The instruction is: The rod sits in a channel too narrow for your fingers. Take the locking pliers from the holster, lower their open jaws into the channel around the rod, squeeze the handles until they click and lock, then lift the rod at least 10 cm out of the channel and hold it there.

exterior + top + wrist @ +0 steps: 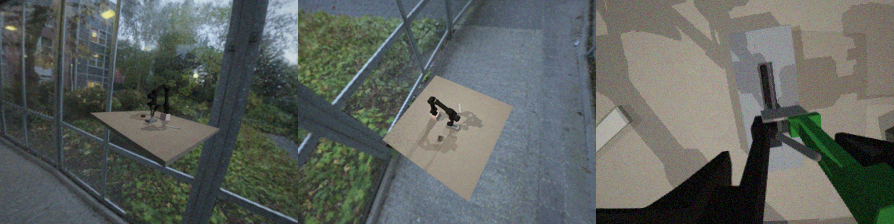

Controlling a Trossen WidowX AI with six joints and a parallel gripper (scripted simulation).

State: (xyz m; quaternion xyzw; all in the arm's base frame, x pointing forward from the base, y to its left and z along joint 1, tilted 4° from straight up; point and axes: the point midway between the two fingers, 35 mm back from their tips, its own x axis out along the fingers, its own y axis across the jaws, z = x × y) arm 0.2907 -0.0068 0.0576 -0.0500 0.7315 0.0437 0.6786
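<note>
My gripper tip is now 120 mm above the grey block and 10 mm to the left of it. Round my gripper tip: white bar: 310 mm to the left, 140 mm below, 80 mm behind; then dark holster: 230 mm to the right, 130 mm below, 60 mm behind; then dark rod: 130 mm below.
</note>
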